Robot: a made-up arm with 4 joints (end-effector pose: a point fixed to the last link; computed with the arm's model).
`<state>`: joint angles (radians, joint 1 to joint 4).
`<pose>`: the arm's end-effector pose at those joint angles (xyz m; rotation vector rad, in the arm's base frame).
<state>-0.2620 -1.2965 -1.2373 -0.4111</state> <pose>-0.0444 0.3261 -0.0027 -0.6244 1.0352 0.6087</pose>
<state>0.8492 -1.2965 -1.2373 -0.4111</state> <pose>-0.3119 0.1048 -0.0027 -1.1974 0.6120 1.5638</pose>
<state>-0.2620 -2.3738 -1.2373 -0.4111</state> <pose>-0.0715 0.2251 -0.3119 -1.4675 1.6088 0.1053</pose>
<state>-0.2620 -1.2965 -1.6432 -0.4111</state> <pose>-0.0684 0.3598 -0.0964 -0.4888 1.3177 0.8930</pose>
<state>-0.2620 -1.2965 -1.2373 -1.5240</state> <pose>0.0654 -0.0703 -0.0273 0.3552 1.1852 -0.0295</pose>
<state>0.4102 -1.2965 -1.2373 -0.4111</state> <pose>-0.2378 0.2275 -0.0027 -0.9812 0.8131 1.1915</pose>
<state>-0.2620 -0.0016 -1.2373 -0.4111</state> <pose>-0.1198 0.0451 0.2478 0.3766 0.2015 0.9608</pose>
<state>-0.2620 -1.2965 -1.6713 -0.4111</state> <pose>-0.0715 0.3624 -0.1023 -0.4784 1.3368 0.9127</pose>
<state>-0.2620 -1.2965 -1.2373 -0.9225</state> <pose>0.0575 0.1576 0.0101 -0.1748 1.1355 0.3214</pose>
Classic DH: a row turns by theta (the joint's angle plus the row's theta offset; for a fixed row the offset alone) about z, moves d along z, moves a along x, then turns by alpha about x. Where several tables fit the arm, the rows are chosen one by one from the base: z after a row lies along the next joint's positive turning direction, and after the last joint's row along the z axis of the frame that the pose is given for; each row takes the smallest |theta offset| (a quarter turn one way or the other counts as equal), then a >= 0, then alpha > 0; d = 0 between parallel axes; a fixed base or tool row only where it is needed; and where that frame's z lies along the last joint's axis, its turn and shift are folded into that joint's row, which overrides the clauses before.
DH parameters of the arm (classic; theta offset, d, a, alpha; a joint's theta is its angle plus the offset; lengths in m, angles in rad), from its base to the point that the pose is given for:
joint 1: -1.5708 -0.0698 0.0076 -1.5708
joint 2: 0 -0.3799 0.0093 -1.5708
joint 3: 0 0.0339 0.06 -1.5708
joint 4: 0 -0.11 0.0146 -1.5708
tool (fixed): 1.5708 0.3898 0 0

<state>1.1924 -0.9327 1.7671 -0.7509</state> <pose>-0.4146 -0.6224 0.1152 0.5896 -1.0879 -0.1523</pose>
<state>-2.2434 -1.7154 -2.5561 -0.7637</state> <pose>0.3169 0.1102 -0.4355 1.9254 1.3006 -0.2435</pose>
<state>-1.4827 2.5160 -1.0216 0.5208</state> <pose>-0.3461 0.3970 -0.2357 0.5421 -2.1976 -0.7726</pose>
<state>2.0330 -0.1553 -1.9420 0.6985</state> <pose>0.2058 -0.5534 0.1966 -0.1647 0.7955 -2.1583</pose>
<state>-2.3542 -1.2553 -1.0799 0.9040</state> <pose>0.5649 0.1957 -0.1917 -0.4758 1.6835 -0.4121</pose>
